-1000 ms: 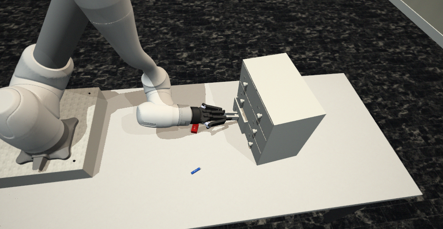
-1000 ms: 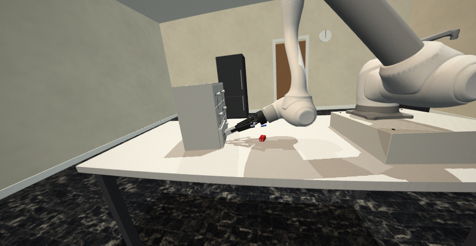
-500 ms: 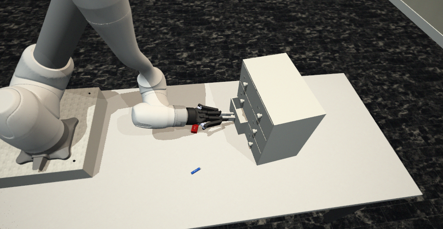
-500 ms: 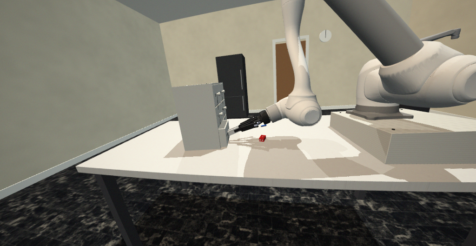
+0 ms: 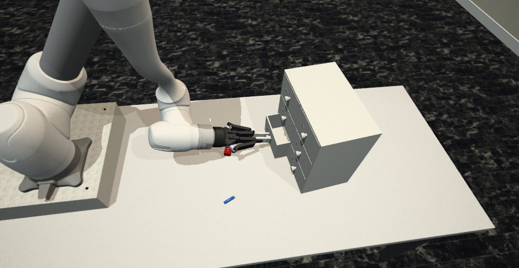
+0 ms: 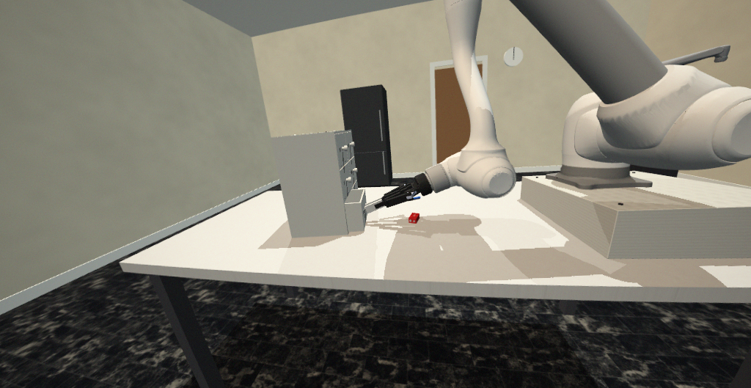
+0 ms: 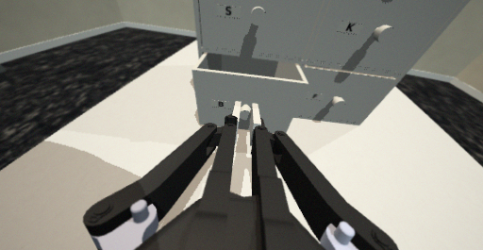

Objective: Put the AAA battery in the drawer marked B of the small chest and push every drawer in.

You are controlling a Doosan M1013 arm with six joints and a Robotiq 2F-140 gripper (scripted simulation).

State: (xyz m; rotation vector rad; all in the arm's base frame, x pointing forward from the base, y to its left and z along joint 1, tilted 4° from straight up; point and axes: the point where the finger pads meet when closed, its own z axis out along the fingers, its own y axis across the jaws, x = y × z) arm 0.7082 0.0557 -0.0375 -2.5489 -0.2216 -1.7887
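Now: hand 220 mm to the left of the blue AAA battery, 140 mm past it and 60 mm above it. From my hand the other things lie so: red block: 130 mm behind, 60 mm below.
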